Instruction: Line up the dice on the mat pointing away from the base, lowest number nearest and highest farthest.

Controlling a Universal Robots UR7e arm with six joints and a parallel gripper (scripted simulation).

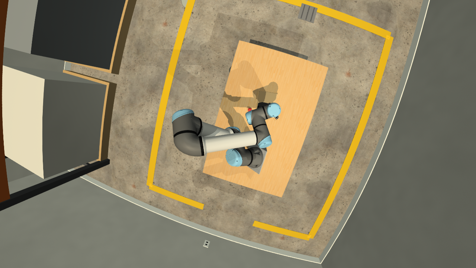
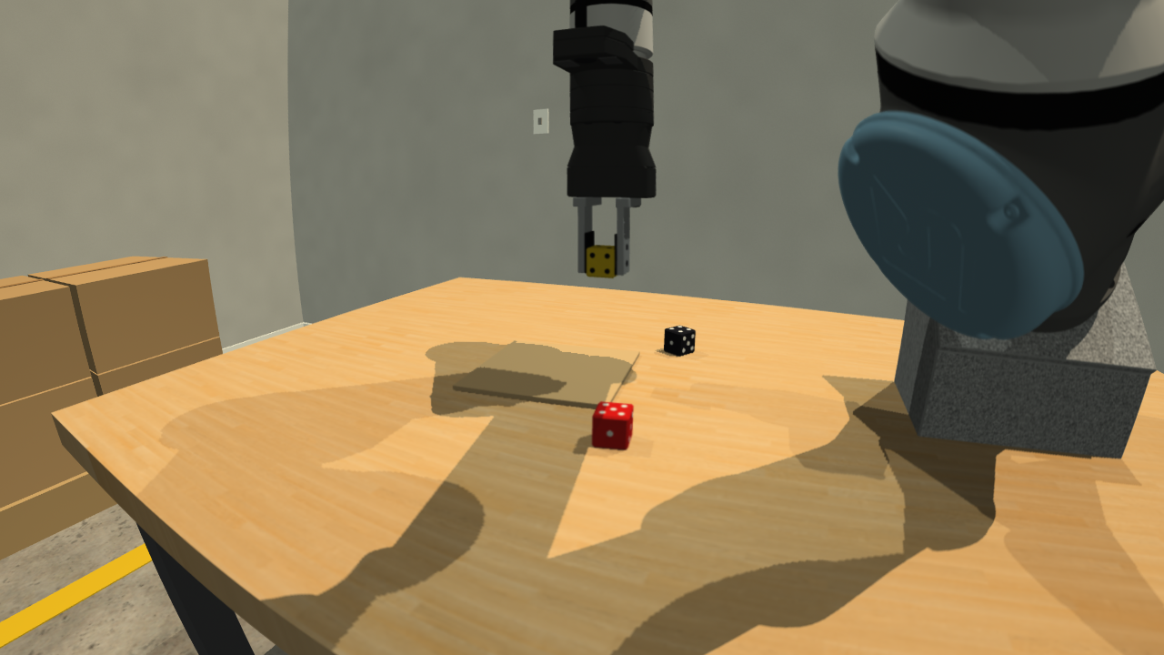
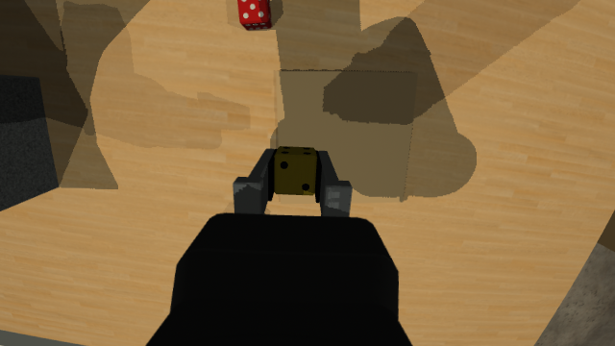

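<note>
The tan mat is 5 cm ahead of my hand and 11 cm below it. Also, from my hand: red die (4 cm behind, 12 cm to the left, 10 cm below); then black die (6 cm behind, 9 cm to the right, 10 cm below); then yellow die (1 cm below).
</note>
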